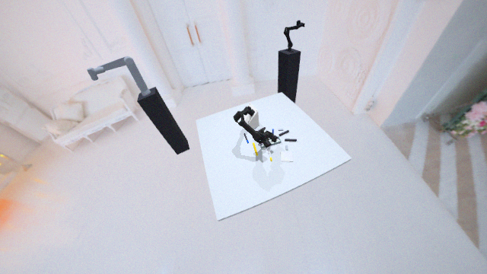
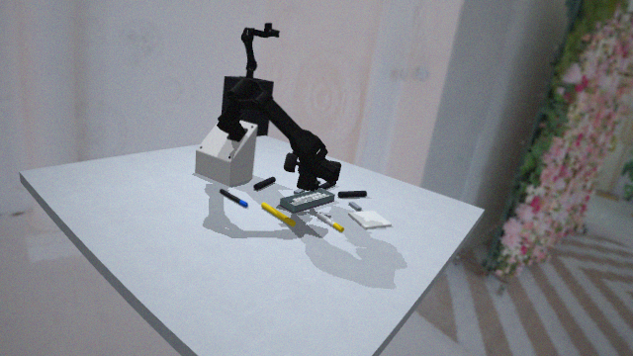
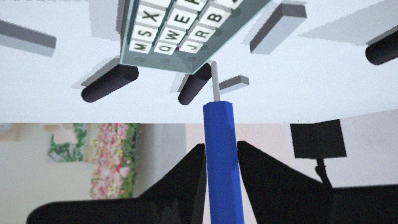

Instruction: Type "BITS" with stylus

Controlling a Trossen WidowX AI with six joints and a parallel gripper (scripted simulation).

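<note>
My gripper tip is 210 mm to the left of the yellow marker and 90 mm above it. The rest, counted from my gripper tip: blue stylus 10 mm below; then grey block 80 mm behind, 160 mm to the left, 100 mm below; then yellow-tipped pen 160 mm ahead, 130 mm to the right, 100 mm below.
</note>
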